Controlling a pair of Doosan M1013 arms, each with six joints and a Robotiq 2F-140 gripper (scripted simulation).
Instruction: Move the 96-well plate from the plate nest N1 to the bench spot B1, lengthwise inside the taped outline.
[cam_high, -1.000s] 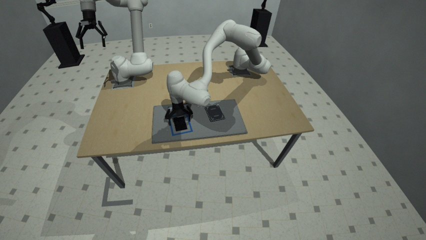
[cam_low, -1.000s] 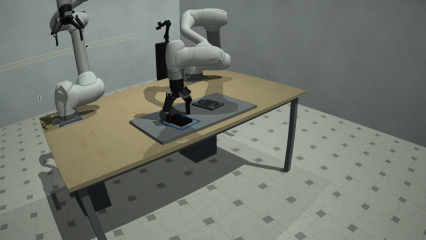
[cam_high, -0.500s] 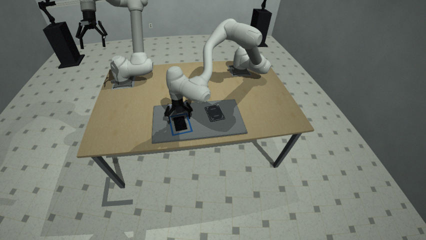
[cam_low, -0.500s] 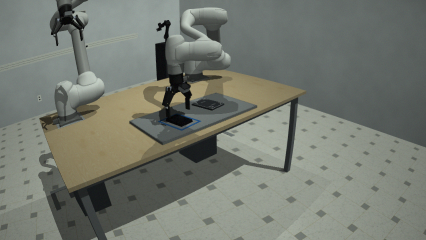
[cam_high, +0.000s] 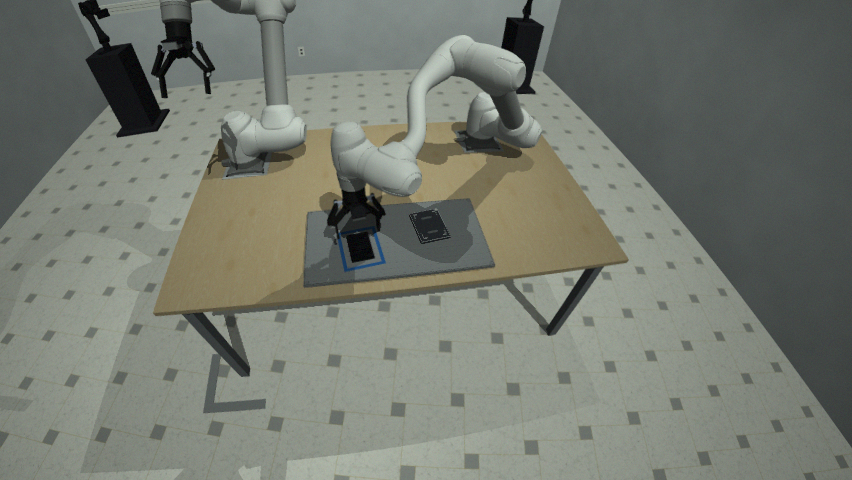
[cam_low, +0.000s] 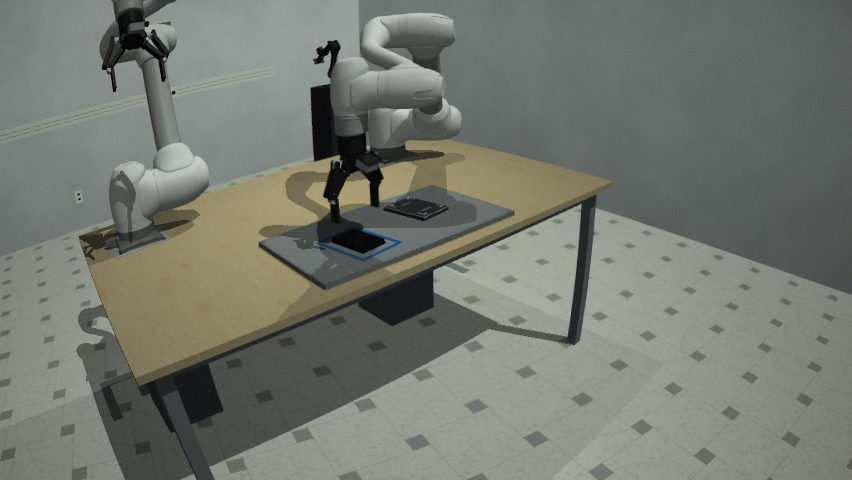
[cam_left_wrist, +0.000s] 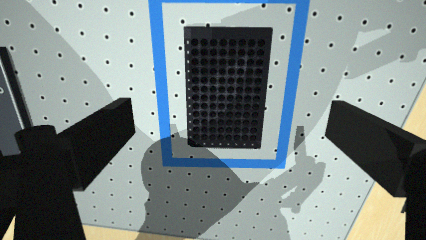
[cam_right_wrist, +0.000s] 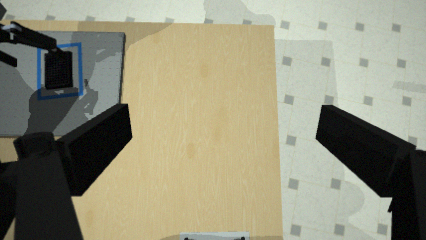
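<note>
Right now my left hand is 90 mm above the black 96-well plate. Round my left hand: plate nest (280 mm to the left, 90 mm below, 60 mm behind).
</note>
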